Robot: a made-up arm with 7 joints.
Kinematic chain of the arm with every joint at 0, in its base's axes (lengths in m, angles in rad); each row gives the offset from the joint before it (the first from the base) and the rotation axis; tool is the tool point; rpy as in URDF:
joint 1: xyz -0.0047 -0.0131 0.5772 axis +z
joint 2: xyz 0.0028 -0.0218 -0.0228 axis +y
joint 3: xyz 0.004 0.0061 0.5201 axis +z
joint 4: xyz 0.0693 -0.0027 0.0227 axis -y
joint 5: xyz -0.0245 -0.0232 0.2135 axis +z
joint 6: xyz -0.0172 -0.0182 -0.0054 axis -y
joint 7: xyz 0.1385 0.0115 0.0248 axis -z
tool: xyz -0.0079 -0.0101 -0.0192 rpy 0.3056 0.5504 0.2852
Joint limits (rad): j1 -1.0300..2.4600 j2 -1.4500..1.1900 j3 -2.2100..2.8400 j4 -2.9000..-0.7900 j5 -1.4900..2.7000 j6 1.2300..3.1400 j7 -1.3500..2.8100
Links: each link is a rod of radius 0.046 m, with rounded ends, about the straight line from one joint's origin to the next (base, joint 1, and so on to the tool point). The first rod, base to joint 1, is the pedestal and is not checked.
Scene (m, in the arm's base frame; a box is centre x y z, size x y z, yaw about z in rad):
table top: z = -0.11
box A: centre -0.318 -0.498 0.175 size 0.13 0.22 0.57 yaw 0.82
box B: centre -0.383 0.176 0 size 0.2 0.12 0.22 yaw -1.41
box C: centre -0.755 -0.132 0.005 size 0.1 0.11 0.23 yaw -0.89
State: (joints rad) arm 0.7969 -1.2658 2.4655 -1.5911 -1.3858 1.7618 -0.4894
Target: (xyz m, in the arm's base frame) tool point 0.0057 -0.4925 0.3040
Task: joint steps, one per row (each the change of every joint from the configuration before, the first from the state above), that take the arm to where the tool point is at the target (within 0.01 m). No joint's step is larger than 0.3 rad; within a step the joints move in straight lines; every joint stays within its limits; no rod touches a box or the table.
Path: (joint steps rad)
1: 0.0020 0.2000 0.0749 -0.0251 0.2435 0.1371 0.2367
2: 0.0019 0.1999 0.0749 -0.0252 0.2434 0.1372 0.2367
3: 0.0020 0.2000 0.0749 -0.0251 0.2435 0.1371 0.2367
4: 0.0020 0.2000 0.0749 -0.0251 0.2434 0.1372 0.2366
5: 0.0020 0.2000 0.0749 -0.0252 0.2435 0.1371 0.2367
6: 0.1772 -0.2090 0.0000 -0.0893 -0.2643 -0.0935 -0.2359
7: 0.1772 -0.2090 0.0000 -0.0894 -0.2643 -0.0934 -0.2359
8: 0.1772 -0.2090 0.0000 -0.0893 -0.2643 -0.0935 -0.2359
9: 0.1772 -0.2090 0.0000 -0.0893 -0.2643 -0.0934 -0.2359
10: 0.1772 -0.2089 0.0000 -0.0894 -0.2643 -0.0935 -0.2359

